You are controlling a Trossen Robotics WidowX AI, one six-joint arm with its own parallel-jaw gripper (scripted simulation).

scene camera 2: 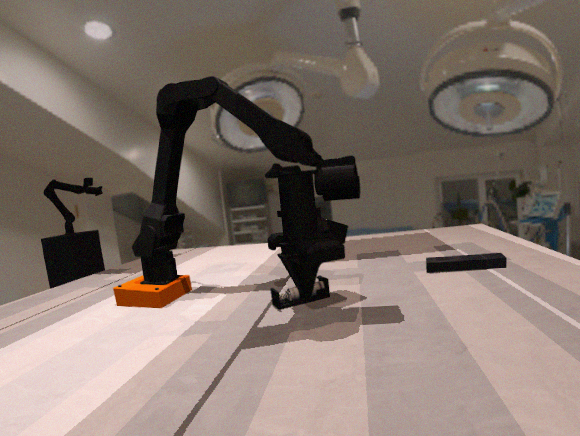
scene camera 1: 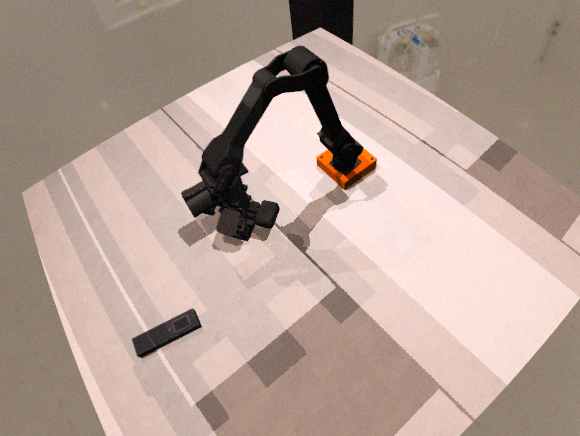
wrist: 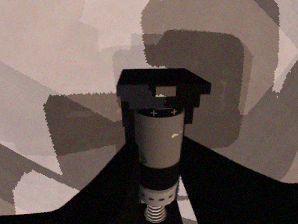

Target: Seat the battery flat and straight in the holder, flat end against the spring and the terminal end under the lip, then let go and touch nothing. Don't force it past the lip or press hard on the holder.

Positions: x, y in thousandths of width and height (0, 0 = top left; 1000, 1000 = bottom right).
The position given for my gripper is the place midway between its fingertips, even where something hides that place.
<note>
In view: my gripper (scene camera 2: 527, 675) and a battery (wrist: 535, 596).
My gripper also shows in scene camera 1 (scene camera 1: 425, 517) and in the wrist view (wrist: 525, 645).
</note>
